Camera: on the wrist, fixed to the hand. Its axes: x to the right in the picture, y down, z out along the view.
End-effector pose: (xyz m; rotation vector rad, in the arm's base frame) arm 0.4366 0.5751 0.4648 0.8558 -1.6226 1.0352
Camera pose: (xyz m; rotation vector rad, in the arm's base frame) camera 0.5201 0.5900 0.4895 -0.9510 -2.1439 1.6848
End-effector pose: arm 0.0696 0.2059 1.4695 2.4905 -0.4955 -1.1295
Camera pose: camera 0.1192 0.2788 1.4638 1.1493 -1.6241 -0.2702
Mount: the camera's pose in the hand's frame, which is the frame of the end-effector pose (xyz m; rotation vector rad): 0.0013 -0.0745 -0.0475 -0.2987 0.1437 1.5915
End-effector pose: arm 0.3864 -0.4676 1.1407 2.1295 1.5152 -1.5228
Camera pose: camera 0.3604 -0.4023 1.1942 2.1255 -0.2096 -0.4732
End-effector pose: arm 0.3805 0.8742 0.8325 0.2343 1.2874 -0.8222
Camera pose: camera 0.2959 0.8491 0.8379 0.9117 0.9239 0.7437
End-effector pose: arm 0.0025 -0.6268 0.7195 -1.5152 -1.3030 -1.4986
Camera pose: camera -0.0832 -0.6475 0.7131 -1.7625 0.3866 -0.6303
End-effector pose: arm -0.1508 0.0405 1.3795 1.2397 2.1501 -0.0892
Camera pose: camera -0.2342 0.0175 1.3976 2.3505 0.6855 0.9389
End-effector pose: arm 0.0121 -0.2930 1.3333 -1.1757 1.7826 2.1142
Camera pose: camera 0.0750 -0.3139 1.2748 -0.2334 -1.4133 -1.3893
